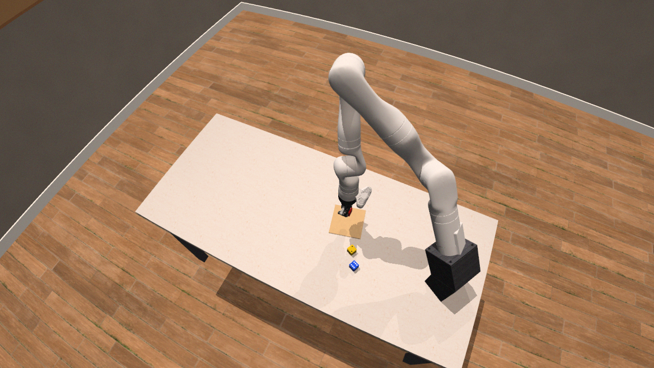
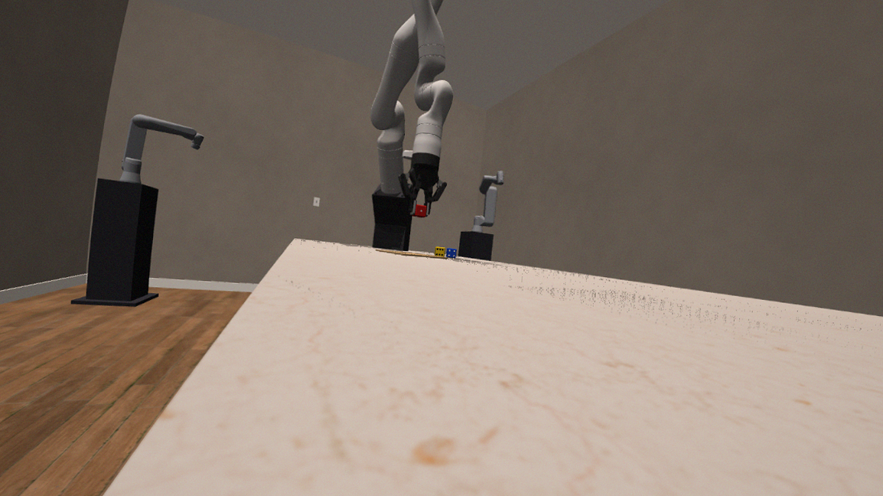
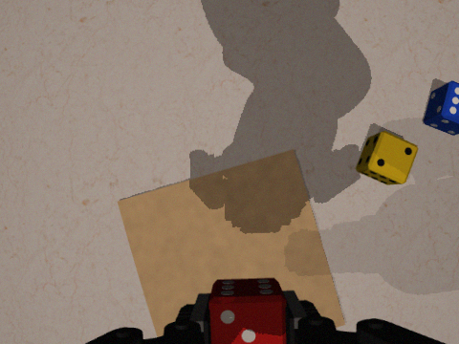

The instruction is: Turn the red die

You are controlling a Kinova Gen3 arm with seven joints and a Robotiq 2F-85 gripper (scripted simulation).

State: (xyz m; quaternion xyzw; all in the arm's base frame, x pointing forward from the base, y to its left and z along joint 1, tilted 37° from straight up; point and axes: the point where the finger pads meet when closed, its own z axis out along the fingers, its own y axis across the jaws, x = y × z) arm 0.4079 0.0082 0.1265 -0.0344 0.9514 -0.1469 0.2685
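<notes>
The tan mat is 120 mm below my hand and 10 mm to the right of it. From my hand the other things lie so: blue die: 170 mm to the left, 110 mm below, 110 mm behind; then yellow die: 110 mm to the left, 110 mm below, 80 mm behind; then red die: 10 mm below.
</notes>
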